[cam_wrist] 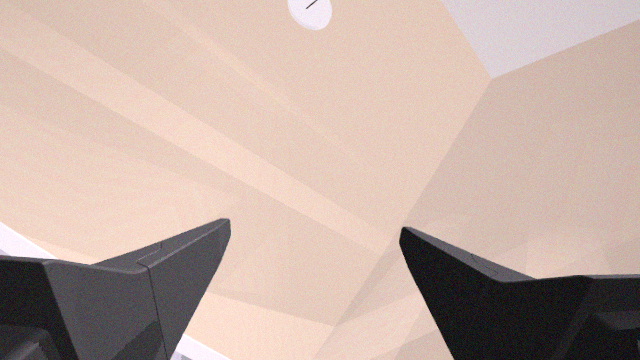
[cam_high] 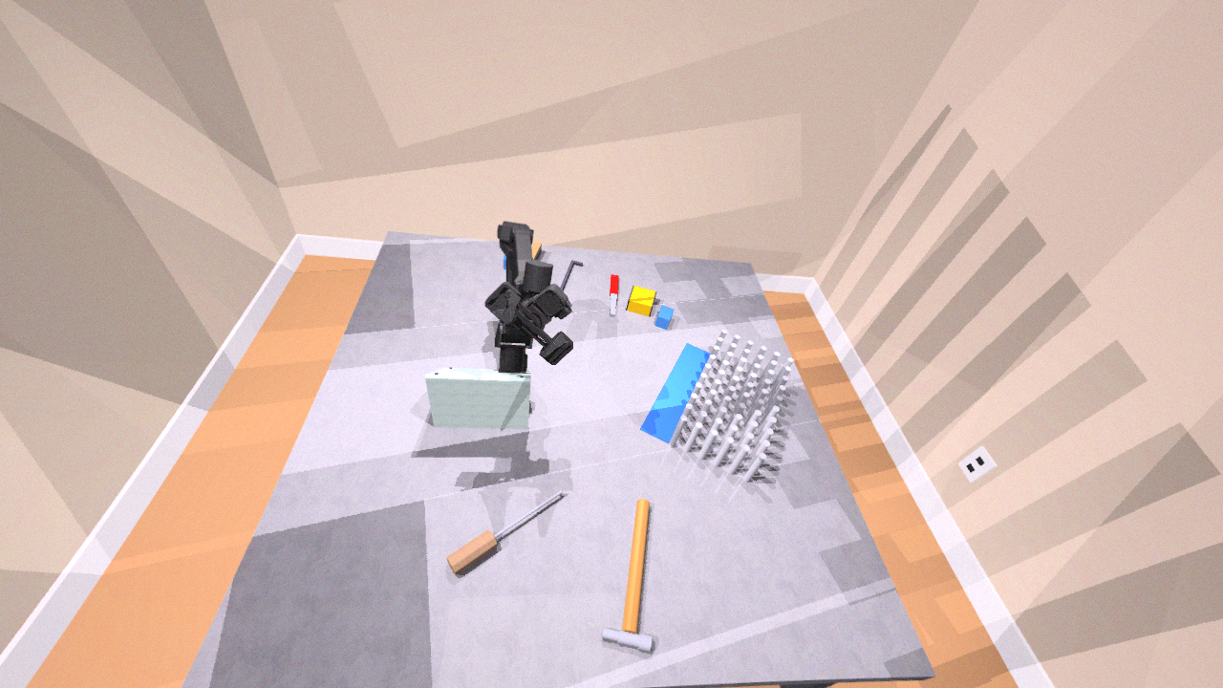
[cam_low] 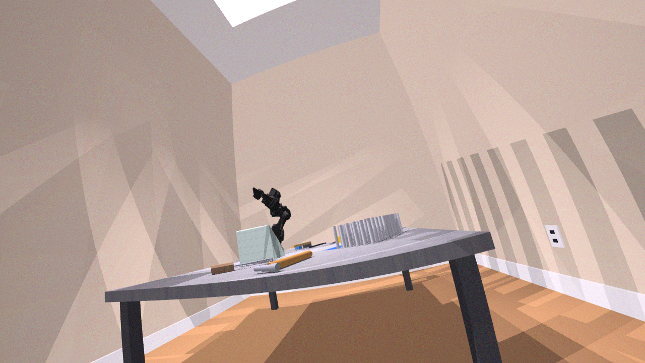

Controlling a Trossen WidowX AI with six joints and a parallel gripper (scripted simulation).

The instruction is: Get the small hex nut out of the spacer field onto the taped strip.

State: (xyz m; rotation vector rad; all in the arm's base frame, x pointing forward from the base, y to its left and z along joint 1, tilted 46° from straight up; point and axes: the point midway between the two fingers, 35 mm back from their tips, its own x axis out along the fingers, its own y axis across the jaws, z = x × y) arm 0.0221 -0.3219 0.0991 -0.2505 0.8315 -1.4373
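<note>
Right now the hook tool is 10 mm behind my gripper tip, 170 mm to the right of it and 370 mm below it. Also, from my gripper tip: blue taped strip 430 mm ahead, 190 mm to the left, 380 mm below; yellow block 370 mm ahead, 530 mm to the left, 360 mm below; red-handled tool 280 mm ahead, 570 mm to the left, 380 mm below.
</note>
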